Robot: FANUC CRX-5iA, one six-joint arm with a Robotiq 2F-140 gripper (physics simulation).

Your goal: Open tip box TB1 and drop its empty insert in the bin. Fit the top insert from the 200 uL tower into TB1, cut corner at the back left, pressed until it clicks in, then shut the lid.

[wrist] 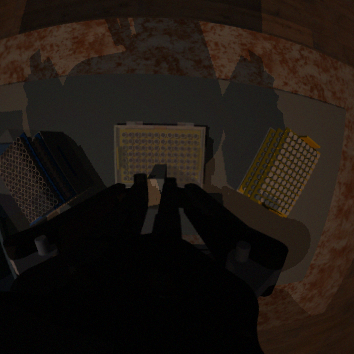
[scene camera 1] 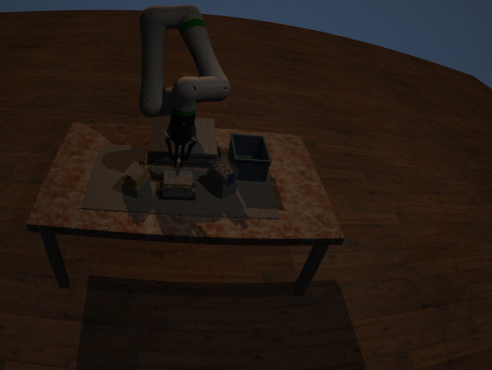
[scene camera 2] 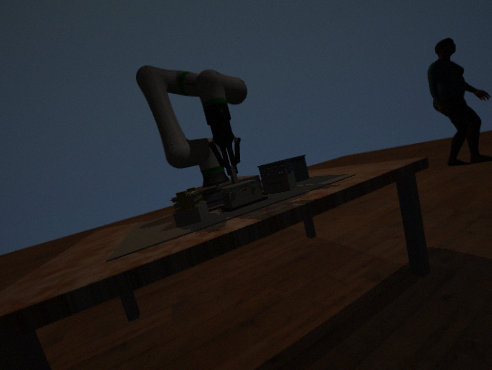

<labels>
my gripper: grips a clear lid (wrist: 137,147)
a blue tip tower (scene camera 2: 278,176): on a grey mat
</labels>
